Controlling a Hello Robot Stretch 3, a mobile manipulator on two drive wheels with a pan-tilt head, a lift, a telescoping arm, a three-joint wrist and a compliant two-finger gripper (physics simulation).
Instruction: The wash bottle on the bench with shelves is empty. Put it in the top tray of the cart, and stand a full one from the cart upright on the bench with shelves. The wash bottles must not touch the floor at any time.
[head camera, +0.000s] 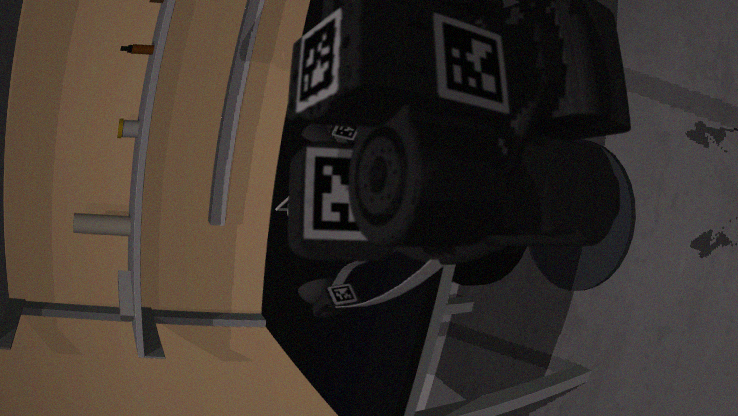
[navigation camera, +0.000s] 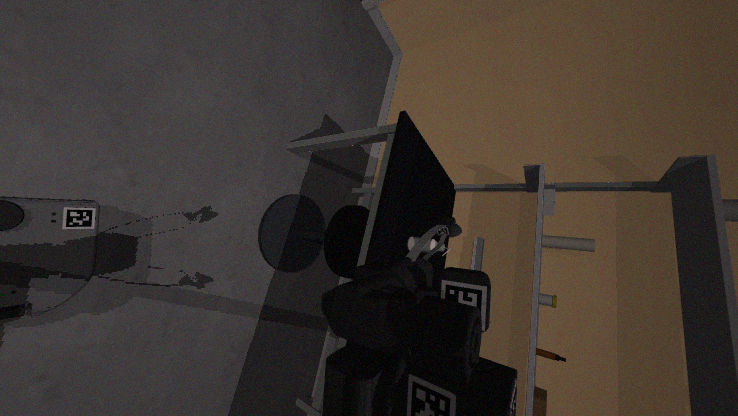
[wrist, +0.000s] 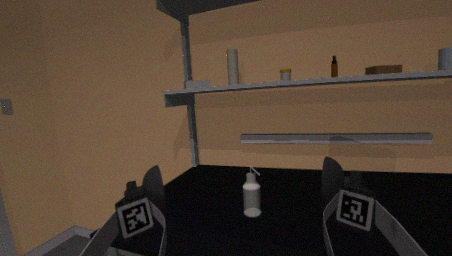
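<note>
The white wash bottle stands upright on the black top of the bench with shelves. In the navigation camera view, parts of the bottle show behind a finger. In the head camera view, its nozzle tip shows beside the wrist, and its body is hidden. My gripper is open and empty above the bench top. In the wrist view its fingers stand on either side of the bottle, which appears beyond the fingertips. The cart and the full wash bottles do not show in these views.
A shelf with a grey cylinder, a yellow-capped jar and an amber bottle runs above the bench. A rail is on the wall. Round stools stand at the bench front.
</note>
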